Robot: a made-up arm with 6 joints.
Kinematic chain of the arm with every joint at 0, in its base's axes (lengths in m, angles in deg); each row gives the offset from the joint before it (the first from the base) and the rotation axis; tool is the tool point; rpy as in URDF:
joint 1: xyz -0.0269 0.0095 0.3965 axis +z
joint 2: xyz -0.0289 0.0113 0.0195 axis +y
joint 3: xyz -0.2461 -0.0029 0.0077 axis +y
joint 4: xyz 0.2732 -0.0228 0.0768 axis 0.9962 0 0.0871
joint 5: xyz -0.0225 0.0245 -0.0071 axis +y
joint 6: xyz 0.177 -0.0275 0.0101 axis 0.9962 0 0.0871
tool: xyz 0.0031 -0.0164 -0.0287 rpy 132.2 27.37 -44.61
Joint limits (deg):
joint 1: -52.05..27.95
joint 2: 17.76..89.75
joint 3: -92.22..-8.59
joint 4: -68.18..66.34
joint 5: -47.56..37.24
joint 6: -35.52..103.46
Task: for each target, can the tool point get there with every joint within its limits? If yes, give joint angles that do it. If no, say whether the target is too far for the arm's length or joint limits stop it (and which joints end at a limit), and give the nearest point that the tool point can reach.
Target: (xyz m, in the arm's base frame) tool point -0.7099 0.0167 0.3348
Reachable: no: joint limits stop it (at a limit: joint 1, joint 2, joint 3, joint 5) | nearest point -0.1060 -0.0770 0.2872 | short by 0.613 m
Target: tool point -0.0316 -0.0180 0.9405
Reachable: yes | joints -2.13 35.13 -72.22 2.84 -39.42 18.45
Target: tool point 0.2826 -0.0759 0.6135
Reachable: yes | joints -9.40 66.82 -43.83 48.26 -24.41 91.53
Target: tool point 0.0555 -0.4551 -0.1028
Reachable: no: joint limits stop it (at a limit: joint 1, joint 2, joint 4, joint 6) | nearest point 0.0353 -0.1879 0.2857 | short by 0.472 m
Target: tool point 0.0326 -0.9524 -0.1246
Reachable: no: too far | nearest point 0.0588 -0.2767 0.3727 | short by 0.839 m
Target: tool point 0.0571 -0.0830 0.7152
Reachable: yes | joints -9.42 23.35 -54.24 -41.08 28.44 69.28
